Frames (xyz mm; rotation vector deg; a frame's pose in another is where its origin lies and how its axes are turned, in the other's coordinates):
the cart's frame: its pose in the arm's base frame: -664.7 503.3 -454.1 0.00 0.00 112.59
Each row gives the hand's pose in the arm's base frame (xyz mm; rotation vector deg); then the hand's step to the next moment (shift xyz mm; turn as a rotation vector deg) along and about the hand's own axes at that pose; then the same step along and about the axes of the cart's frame.
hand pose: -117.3 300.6 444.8 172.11 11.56 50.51
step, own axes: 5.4 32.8 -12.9 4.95 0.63 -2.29
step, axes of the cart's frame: -30.4 11.0 15.1 -1.22 -2.71 4.62
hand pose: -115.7 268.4 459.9 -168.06 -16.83 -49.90
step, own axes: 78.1 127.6 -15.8 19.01 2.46 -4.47
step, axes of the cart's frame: -136.6 -31.3 54.6 -5.13 -12.73 14.11
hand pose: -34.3 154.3 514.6 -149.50 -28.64 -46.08
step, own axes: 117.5 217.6 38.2 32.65 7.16 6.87
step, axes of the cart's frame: -213.1 -130.7 -11.2 -8.37 -30.71 12.31
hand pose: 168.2 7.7 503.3 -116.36 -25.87 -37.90
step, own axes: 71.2 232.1 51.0 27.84 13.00 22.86
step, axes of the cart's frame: -140.7 -155.9 -132.1 -0.12 -38.27 -1.38
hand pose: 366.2 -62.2 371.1 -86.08 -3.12 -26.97
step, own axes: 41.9 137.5 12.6 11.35 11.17 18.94
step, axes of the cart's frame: -32.9 -80.4 -115.2 6.82 -23.19 -5.28
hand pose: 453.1 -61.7 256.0 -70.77 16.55 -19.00
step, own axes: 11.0 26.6 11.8 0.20 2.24 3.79
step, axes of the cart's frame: 6.0 -21.0 -22.1 2.86 -3.21 -0.99
